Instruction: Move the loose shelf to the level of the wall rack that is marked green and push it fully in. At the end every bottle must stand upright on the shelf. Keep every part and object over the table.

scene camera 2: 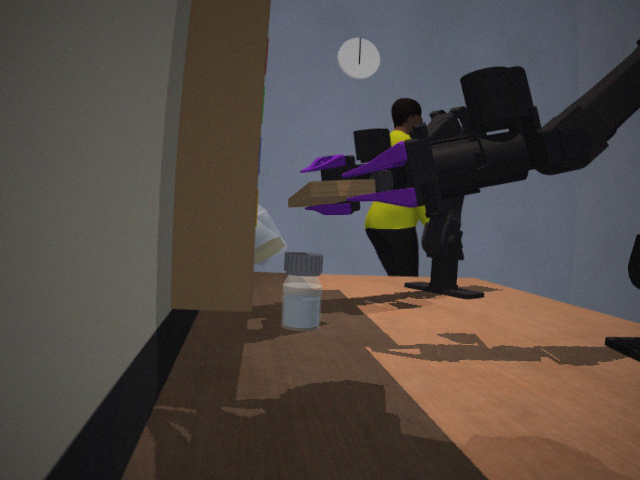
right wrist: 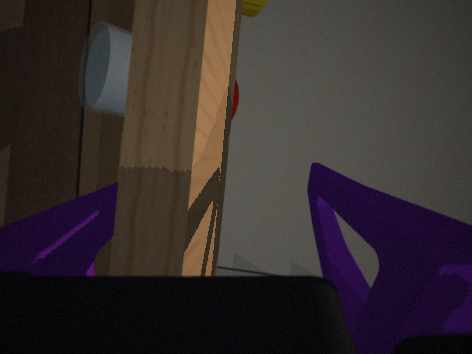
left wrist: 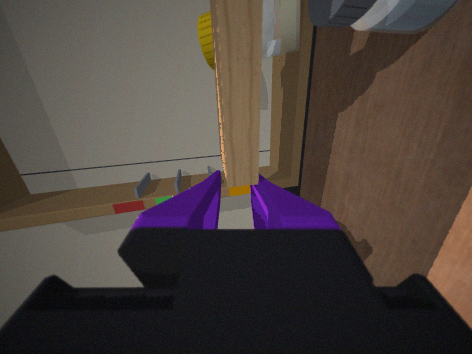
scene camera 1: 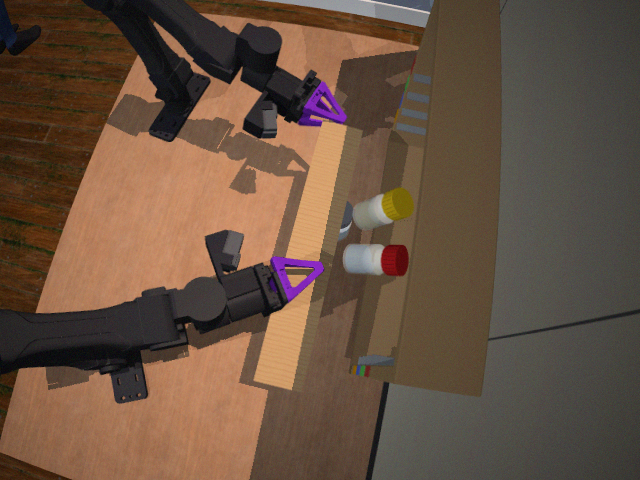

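The loose wooden shelf (scene camera 1: 309,252) hangs in the air beside the wall rack (scene camera 1: 451,190) and looks about level in scene camera 2 (scene camera 2: 332,191). My right gripper (scene camera 1: 318,269) is shut on its long edge (right wrist: 164,140). My left gripper (scene camera 1: 339,119) is shut and empty, its fingertips (left wrist: 236,175) just off the shelf's end. The yellow-capped bottle (scene camera 1: 387,208) and the red-capped bottle (scene camera 1: 375,259) are off the shelf and tipped on their sides, caps toward the rack. The grey-capped bottle (scene camera 2: 301,290) stands upright on the table below the shelf. The green mark (left wrist: 162,200) is on the rack's side post.
The rack stands along the table's edge next to the wall. Grey support pegs (left wrist: 143,184) and red and orange marks line its post. A tilted bottle (scene camera 2: 266,235) leans against the rack's foot. The arm bases stand on the far side from the rack.
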